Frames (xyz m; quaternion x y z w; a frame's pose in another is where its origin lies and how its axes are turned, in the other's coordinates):
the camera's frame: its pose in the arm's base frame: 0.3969 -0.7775 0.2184 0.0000 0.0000 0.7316 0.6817
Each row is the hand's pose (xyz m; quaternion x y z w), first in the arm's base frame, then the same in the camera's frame.
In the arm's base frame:
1: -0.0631 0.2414 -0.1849 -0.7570 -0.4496 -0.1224 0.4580
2: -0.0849 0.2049 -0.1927 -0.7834 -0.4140 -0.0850 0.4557
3: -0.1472 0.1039 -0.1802 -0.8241 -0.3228 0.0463 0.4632
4: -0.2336 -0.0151 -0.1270 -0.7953 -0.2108 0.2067 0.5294
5: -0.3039 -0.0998 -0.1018 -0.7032 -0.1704 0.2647 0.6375
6: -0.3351 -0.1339 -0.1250 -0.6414 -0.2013 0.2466 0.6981
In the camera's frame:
1: 1.0488 0.3870 -0.4033 -0.8450 0.2473 -0.4185 0.2227
2: 1.0139 0.4113 -0.4111 -0.8369 0.2909 -0.3913 0.2485
3: 0.9176 0.4806 -0.3986 -0.7980 0.3829 -0.3073 0.3496
4: 0.8050 0.5752 -0.3454 -0.6964 0.4382 -0.2464 0.5121
5: 0.7254 0.6513 -0.3202 -0.6041 0.3983 -0.2860 0.6283
6: 0.6936 0.6848 -0.3434 -0.5845 0.3320 -0.3426 0.6563

